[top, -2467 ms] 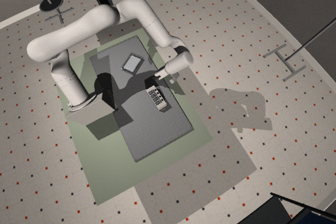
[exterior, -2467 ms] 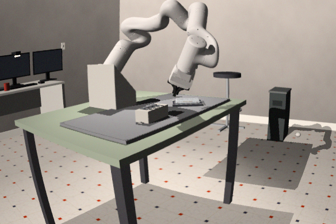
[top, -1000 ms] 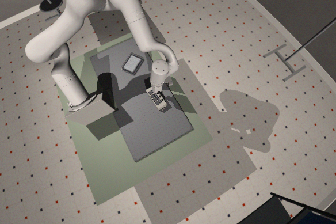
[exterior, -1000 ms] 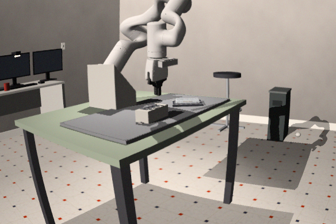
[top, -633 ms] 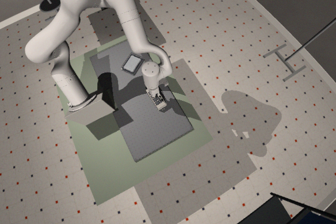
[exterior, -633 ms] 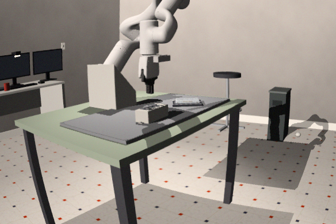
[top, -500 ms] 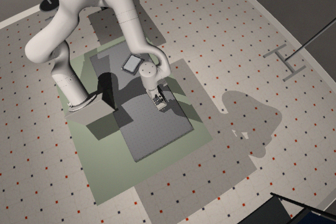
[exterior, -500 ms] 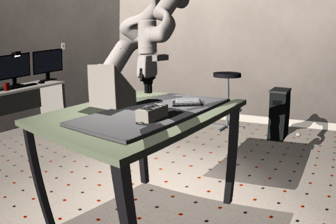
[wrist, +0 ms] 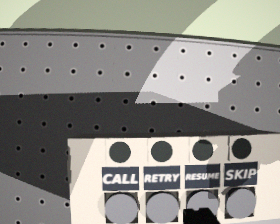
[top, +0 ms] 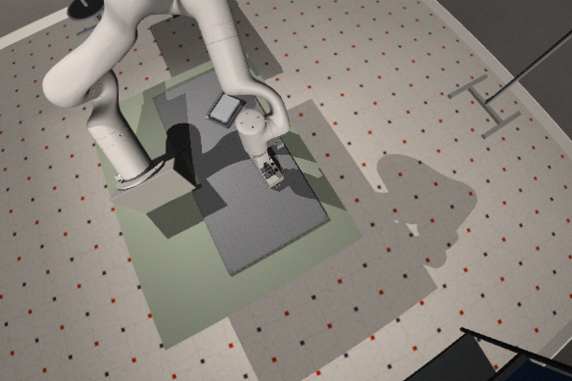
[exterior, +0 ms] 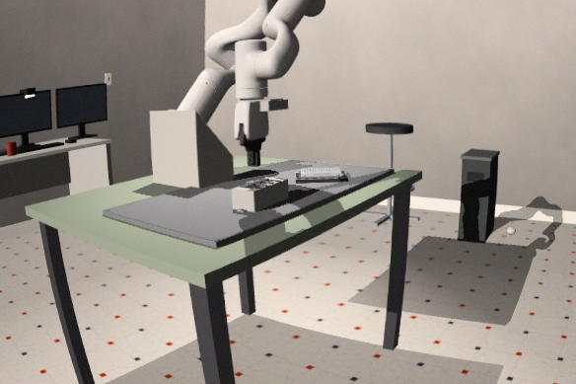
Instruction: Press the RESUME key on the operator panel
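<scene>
My hand is 10 mm short of the operator panel and 80 mm above it. Also, from my hand: flat tray (30 mm ahead, 360 mm to the left, 100 mm below).
</scene>
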